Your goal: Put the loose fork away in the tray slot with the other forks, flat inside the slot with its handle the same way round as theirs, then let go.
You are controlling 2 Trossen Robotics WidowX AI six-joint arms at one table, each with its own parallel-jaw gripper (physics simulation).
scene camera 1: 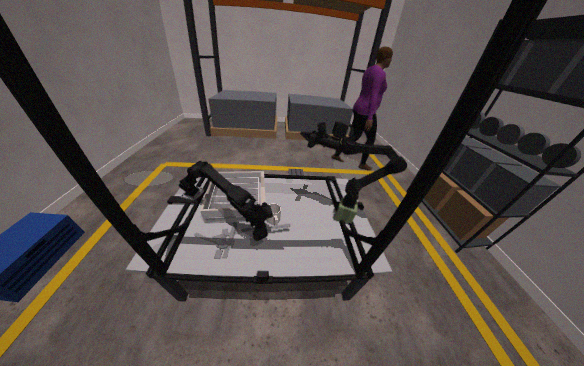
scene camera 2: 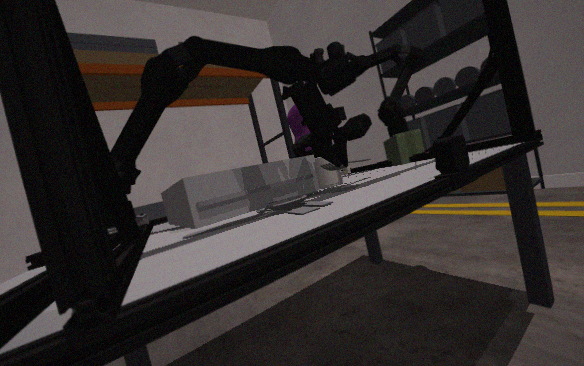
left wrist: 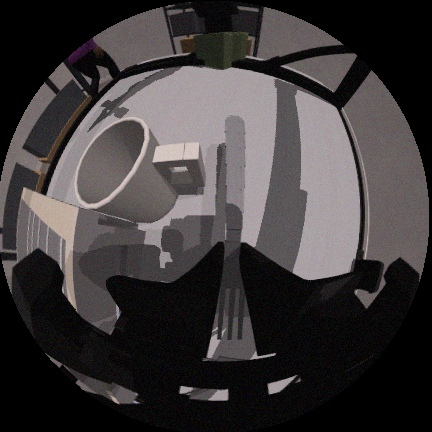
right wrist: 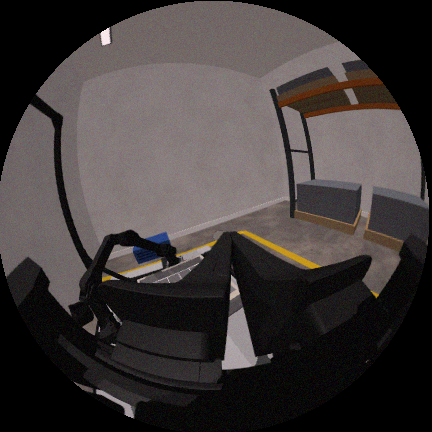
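Observation:
My left gripper (scene camera 1: 260,233) (left wrist: 230,247) (scene camera 2: 337,160) is shut on the loose grey fork (left wrist: 235,160) (scene camera 1: 280,228) at its neck. The handle points away from the wrist and the tines (left wrist: 230,314) lie under it. The fork hangs level, a little above the table, and casts a shadow beside its handle. The compartment tray (scene camera 1: 262,189) (left wrist: 52,213) (scene camera 2: 200,197) stands behind and to the left of the gripper in scene camera 1. I cannot make out what lies in its slots. My right gripper (scene camera 1: 306,136) (right wrist: 228,237) is shut and empty, high above the table's far edge.
A grey mug (scene camera 1: 275,212) (left wrist: 116,169) stands close beside the left gripper, between it and the tray. The right arm's green base (scene camera 1: 345,213) (left wrist: 220,50) sits on the right rail. A person in purple (scene camera 1: 371,94) walks behind the table.

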